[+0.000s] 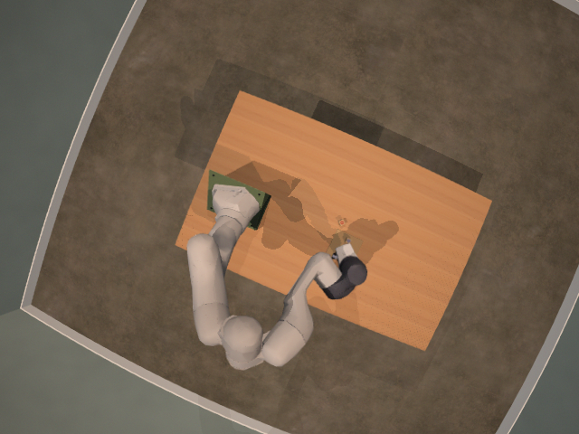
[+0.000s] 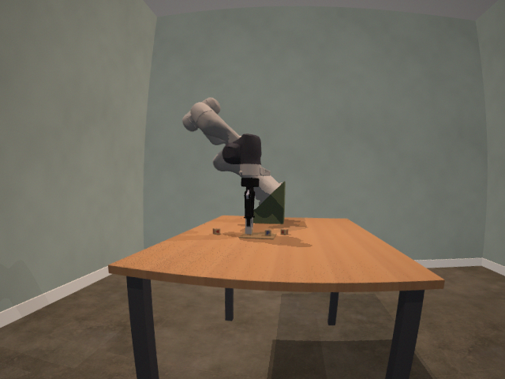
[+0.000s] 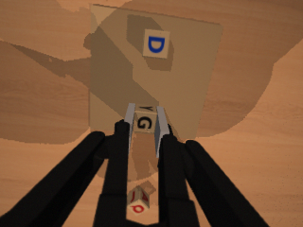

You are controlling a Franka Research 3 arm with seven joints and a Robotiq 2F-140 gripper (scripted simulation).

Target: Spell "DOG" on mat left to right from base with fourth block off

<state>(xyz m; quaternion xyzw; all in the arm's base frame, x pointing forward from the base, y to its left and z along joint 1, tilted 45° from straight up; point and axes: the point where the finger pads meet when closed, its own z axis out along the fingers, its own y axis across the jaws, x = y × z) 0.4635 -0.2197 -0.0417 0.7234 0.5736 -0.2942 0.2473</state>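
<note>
My gripper is now 2 cm above the G block. Round my hand: mat: 1 cm ahead, 4 cm to the left, 4 cm below.
</note>
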